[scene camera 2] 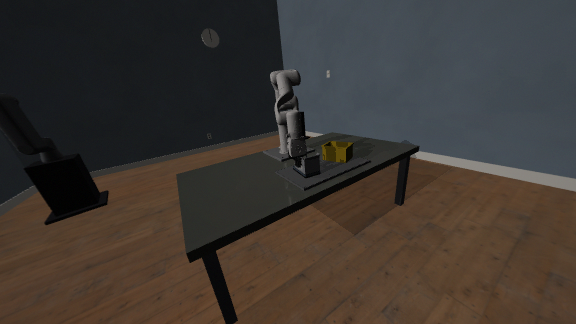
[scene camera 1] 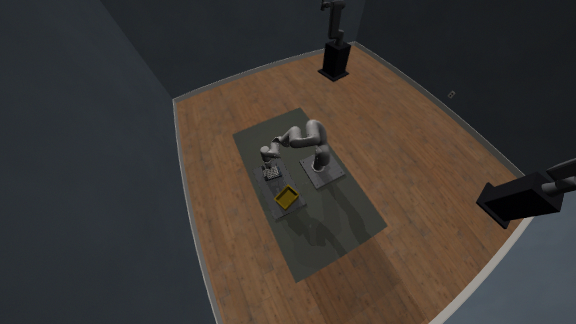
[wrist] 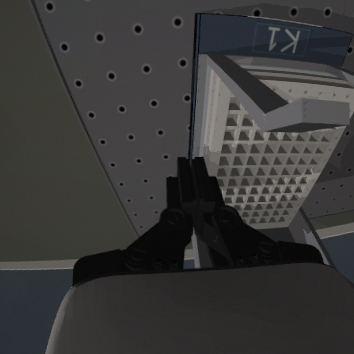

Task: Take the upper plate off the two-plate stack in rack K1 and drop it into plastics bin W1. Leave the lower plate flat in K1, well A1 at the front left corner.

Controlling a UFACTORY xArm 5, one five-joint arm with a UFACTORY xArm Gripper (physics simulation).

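Places are measured from the arm's base along level axes (x left, y down, z back), in metres.
Pixels of known places: gripper, fingertip midpoint: [scene camera 2: 298,166] [scene camera 1: 269,167] [wrist: 188,174]; arm's base, origin of the base link: [scene camera 1: 318,166].
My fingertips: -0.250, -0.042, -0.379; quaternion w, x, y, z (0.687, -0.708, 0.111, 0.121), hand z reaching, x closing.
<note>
For each thing: its top centre in the pictures, then the offset to it from my fingertips, as dx, dy, dz. "spot": a spot on its surface instead. Level surfaces: height alone.
- Rack K1, middle of its top: [wrist: 324,269] [scene camera 2: 305,152] [scene camera 1: 270,168] +0.052, -0.073, -0.010
- pale plate with square wells, middle of its top: [wrist: 266,176] [scene camera 1: 270,172] +0.050, -0.005, -0.016
- yellow bin, middle of its top: [scene camera 2: 337,144] [scene camera 1: 286,196] +0.331, -0.052, -0.039
- grey perforated board, middle of its top: [scene camera 2: 322,165] [scene camera 1: 277,186] +0.179, +0.047, -0.034
- dark green table, its level: dy +0.060
- corner guide, surface spot: [wrist: 320,112] spot: +0.036, -0.071, +0.066
Rack K1 [wrist: 225,42] [scene camera 2: 313,165] has a dark blue label plate and grey corner guides. A pale plate with square wells [wrist: 265,170] [scene camera 1: 271,173] lies in it. Layered edges show at its label end, but I cannot tell how many plates are there. My gripper [wrist: 188,174] is shut and empty. In the wrist view its fingertips are at the left side of the plate and rack, and they hide part of that edge. Whether they touch is unclear. The yellow bin [scene camera 1: 292,201] [scene camera 2: 336,154] stands beside the rack; its label is unreadable.
Rack and bin stand on a grey perforated board [wrist: 125,90] [scene camera 1: 277,214] on the dark green table [scene camera 1: 310,255] [scene camera 2: 225,200]. One corner guide [wrist: 320,112] juts up over the plate in the wrist view. Two other arms on black pedestals [scene camera 1: 336,60] [scene camera 1: 520,200] stand away from the table.
</note>
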